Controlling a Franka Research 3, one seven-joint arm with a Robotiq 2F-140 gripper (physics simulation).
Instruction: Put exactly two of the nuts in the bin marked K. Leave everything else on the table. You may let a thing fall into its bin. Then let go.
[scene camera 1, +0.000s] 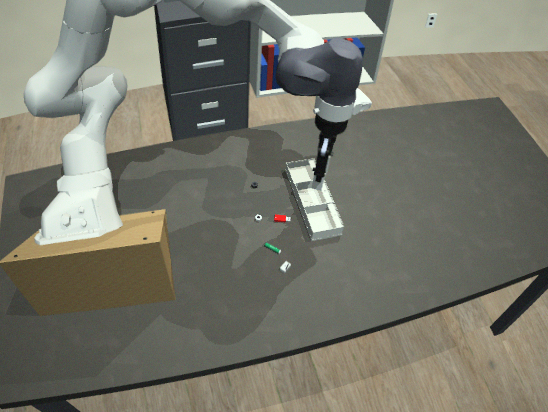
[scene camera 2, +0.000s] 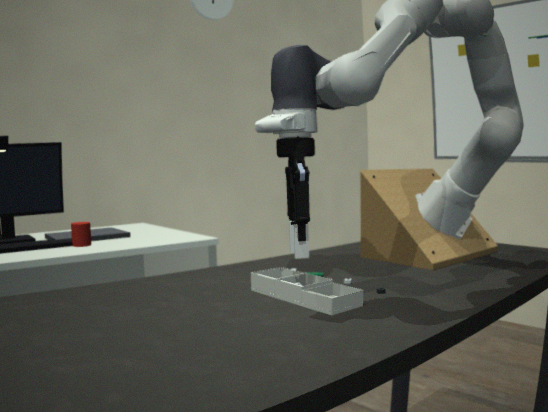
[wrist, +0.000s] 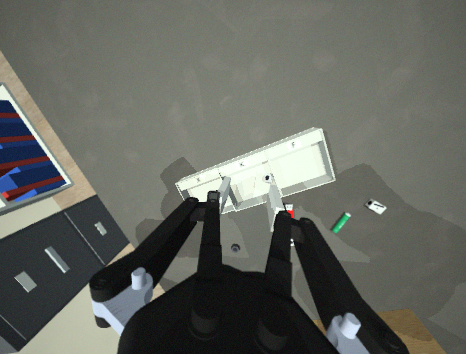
In view: my gripper (scene camera 2: 299, 255) and a white three-part tray (scene camera 2: 317, 293).
The white three-part tray shows as well in scene camera 1 (scene camera 1: 321, 218) and in the wrist view (wrist: 299, 162). My gripper also shows in scene camera 1 (scene camera 1: 319, 180) and in the wrist view (wrist: 248, 190).
